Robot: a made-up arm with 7 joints.
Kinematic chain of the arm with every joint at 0, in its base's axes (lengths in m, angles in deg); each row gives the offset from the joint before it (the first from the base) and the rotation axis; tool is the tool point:
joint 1: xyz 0 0 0.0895 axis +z
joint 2: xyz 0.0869 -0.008 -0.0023 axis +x
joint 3: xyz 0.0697 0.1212 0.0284 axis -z
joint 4: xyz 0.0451 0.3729 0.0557 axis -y
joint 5: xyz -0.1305 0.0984 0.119 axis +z
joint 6: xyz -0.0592 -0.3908 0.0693 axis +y
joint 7: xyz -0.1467 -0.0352 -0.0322 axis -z
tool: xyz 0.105 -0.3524 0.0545
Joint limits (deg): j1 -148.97..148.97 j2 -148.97..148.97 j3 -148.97..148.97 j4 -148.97..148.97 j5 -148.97..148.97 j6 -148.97..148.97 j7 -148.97..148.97
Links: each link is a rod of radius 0.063 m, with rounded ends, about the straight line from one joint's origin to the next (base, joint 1, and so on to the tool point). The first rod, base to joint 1, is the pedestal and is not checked.
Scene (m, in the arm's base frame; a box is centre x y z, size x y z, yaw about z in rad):
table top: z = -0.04
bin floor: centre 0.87 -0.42 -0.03 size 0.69 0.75 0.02 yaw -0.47
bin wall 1: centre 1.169 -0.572 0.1 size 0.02 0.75 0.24 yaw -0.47
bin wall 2: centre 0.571 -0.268 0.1 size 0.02 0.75 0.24 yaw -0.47
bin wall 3: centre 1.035 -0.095 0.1 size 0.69 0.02 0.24 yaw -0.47
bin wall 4: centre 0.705 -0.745 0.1 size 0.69 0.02 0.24 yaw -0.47
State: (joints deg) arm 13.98 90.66 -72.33 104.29 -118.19 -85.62 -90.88
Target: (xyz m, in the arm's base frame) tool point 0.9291 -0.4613 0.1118
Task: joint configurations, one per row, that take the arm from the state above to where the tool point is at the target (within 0.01 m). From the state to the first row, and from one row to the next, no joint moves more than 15 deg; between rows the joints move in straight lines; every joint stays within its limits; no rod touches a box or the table.
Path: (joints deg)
1: 0.61 88.27 -64.73 113.15 -103.50 -92.86 -77.22
2: -12.76 85.88 -57.14 122.00 -88.80 -100.10 -63.56
3: -26.13 83.48 -49.54 130.86 -74.11 -107.34 -49.91
4: -39.50 81.09 -41.94 139.71 -59.42 -114.57 -36.25
5: -52.87 78.70 -34.35 148.57 -44.72 -121.81 -22.59
6: -60.16 70.41 -25.88 148.67 -55.90 -110.31 -30.19
7: -67.45 62.12 -17.42 148.77 -67.07 -98.80 -37.79
8: -74.74 53.83 -8.96 148.87 -78.25 -87.29 -45.39
9: -82.03 45.53 -0.49 148.97 -89.43 -75.78 -52.99

